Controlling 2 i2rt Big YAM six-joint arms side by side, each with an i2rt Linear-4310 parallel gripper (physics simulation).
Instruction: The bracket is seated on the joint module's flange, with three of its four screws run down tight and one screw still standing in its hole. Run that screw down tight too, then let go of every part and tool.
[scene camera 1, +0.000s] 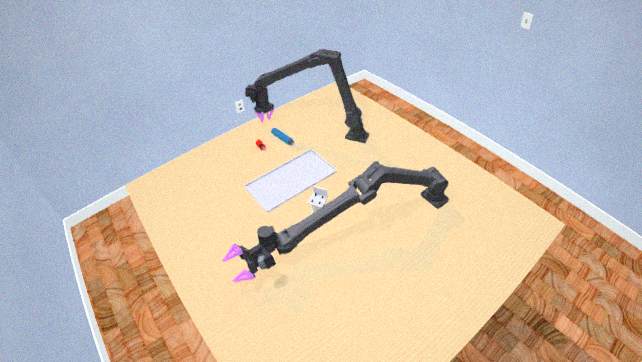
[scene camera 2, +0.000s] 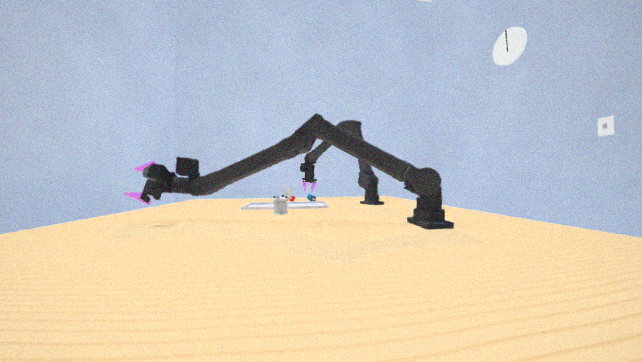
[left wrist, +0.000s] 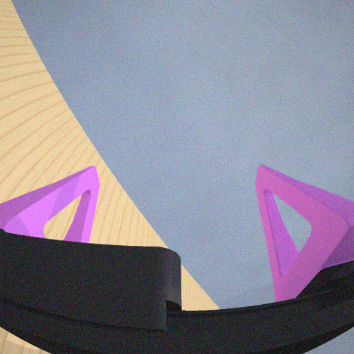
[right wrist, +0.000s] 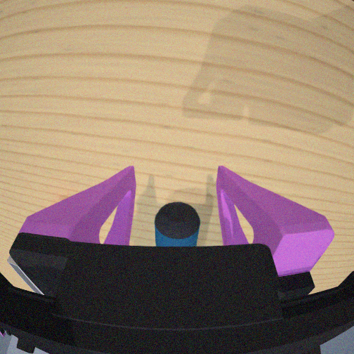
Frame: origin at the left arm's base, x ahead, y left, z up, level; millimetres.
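Seen in the pictures: left gripper, fingertip midpoint: (scene camera 1: 228, 271) (scene camera 2: 129, 181); right gripper, fingertip midpoint: (scene camera 1: 265, 121) (scene camera 2: 308, 192); left arm's base, link origin: (scene camera 1: 434, 197) (scene camera 2: 428, 224); right arm's base, link origin: (scene camera 1: 357, 136) (scene camera 2: 371, 203).
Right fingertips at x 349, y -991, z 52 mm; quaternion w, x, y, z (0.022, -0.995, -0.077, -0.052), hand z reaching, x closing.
Note:
Pixels of each thing's top centre, then the offset from my right fingertips to it.
- pale joint module, top centre: (scene camera 2: 280, 198) dz +12, dx +122, dy +701 mm
- blue screwdriver, top centre: (scene camera 1: 285, 135) (scene camera 2: 312, 195) dz -11, dx -22, dy +183 mm
- shallow white tray, top centre: (scene camera 1: 290, 177) (scene camera 2: 286, 203) dz -36, dx +119, dy +459 mm
- small red-and-black tool, top centre: (scene camera 1: 261, 144) (scene camera 2: 291, 196) dz -18, dx +113, dy +156 mm
The white bracket (scene camera 1: 318, 198) (scene camera 2: 287, 192) sits on the pale joint module (scene camera 2: 280, 207), with dark screw heads on its plate; which one stands proud is too small to tell. The blue screwdriver (scene camera 1: 282, 136) (scene camera 2: 311, 198) lies on the table. Its dark-ended handle (right wrist: 177, 221) shows between and below the right fingers in the right wrist view. My right gripper (scene camera 1: 265, 120) (scene camera 2: 309, 191) (right wrist: 175, 174) is part open, pointing down above the handle end, holding nothing. My left gripper (scene camera 1: 228, 270) (scene camera 2: 129, 181) (left wrist: 177, 174) is wide open and empty, raised over the table, away from the bracket.
A shallow white tray (scene camera 1: 290, 180) (scene camera 2: 255, 205) lies between the blue screwdriver and the bracket. A small red-and-black tool (scene camera 1: 260, 145) (scene camera 2: 292, 199) lies beside the blue screwdriver. The left arm (scene camera 1: 322, 216) reaches across close to the module in scene camera 1.

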